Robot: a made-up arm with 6 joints.
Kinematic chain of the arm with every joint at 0, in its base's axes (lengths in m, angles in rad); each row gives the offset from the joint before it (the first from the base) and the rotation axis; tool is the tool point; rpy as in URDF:
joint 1: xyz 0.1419 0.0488 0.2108 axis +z
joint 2: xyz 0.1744 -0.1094 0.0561 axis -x
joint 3: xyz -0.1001 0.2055 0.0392 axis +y
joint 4: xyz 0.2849 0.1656 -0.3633 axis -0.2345 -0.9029 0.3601
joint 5: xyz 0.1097 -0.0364 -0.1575 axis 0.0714 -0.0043 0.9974
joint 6: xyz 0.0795 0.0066 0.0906 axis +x
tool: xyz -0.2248 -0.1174 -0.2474 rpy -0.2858 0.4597 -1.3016
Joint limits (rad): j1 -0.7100..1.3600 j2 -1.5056..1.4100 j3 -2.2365..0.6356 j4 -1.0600..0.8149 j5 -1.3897..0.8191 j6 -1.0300..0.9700
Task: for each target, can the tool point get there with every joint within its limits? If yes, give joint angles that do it. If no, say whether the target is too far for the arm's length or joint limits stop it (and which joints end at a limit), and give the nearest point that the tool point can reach.
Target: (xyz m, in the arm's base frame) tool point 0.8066 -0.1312 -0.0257
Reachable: yes | joints -0.0512 0.7703 -0.9804 -0.7438 0.5799 -0.2882
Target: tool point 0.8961 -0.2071 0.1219
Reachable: yes | joints -0.5222 -0.5765 -0.4200 0.5357 0.5966 -0.1118
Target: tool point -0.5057 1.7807 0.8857
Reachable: no: too far | nearest point -0.1472 0.9486 0.5919 | short by 0.953 m
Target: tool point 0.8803 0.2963 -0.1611
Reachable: yes | joints 0.2755 0.5726 -0.7154 0.2240 -0.0836 0.5189
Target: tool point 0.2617 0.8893 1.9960
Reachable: no: too far | nearest point 0.2609 0.5115 1.1909 | short by 0.889 m
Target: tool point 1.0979 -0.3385 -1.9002
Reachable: no: too far | nearest point 0.6049 -0.1388 -0.6087 | short by 1.397 m
